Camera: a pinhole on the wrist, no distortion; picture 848 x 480 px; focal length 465.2 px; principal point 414.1 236.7 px. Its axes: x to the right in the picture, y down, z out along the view. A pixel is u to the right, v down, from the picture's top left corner.
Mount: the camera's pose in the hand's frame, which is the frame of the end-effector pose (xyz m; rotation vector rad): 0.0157 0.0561 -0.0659 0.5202 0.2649 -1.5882
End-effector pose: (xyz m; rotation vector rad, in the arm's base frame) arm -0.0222 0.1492 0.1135 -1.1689 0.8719 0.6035
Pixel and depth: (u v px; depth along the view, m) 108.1 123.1 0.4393
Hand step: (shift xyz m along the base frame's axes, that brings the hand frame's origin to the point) -0.0600 0.4565 0.1351
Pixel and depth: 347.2 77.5 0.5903
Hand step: 0.0705 0.4066 0.3673
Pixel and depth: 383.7 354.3 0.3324
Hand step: 0.1593 0.2050 0.0451
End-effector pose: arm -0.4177 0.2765 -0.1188 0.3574 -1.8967 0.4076
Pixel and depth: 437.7 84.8 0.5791
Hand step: -0.1396 -0.3617 -0.3581
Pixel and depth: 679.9 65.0 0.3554
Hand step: 0.0754 -0.2946 -0.1768
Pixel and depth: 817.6 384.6 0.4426
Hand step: 0.0636 -0.5212 0.0736
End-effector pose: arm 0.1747 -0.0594 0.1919 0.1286 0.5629 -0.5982
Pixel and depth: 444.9 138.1 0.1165
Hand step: -0.0081 0.0039 0.0388
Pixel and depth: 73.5 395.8 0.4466
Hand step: 0.3644 -0.0862 0.3638
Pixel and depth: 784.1 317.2 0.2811
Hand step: -0.1118 -0.2555 0.0706
